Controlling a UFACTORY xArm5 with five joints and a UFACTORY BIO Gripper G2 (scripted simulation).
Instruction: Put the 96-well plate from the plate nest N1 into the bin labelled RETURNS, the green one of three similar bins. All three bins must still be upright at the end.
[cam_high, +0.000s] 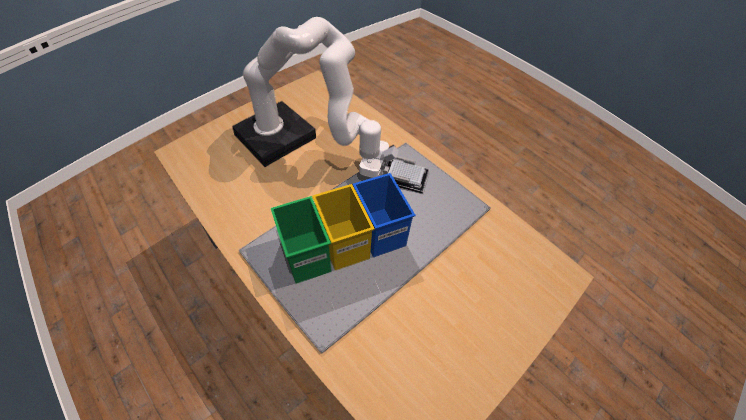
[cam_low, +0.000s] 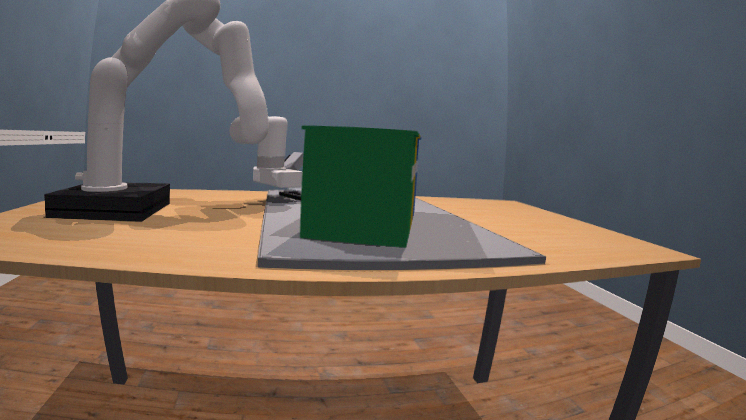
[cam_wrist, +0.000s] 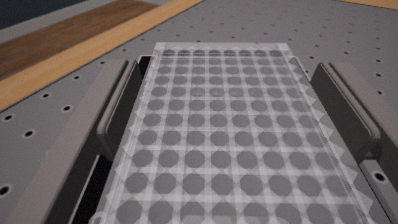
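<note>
Now: hand 30 mm above the black plate nest N1. Round my hand: yellow bin: 90 mm ahead, 370 mm to the right, 50 mm above; blue bin: 130 mm ahead, 240 mm to the right, 50 mm above; clear 96-well plate: 10 mm below.
</note>
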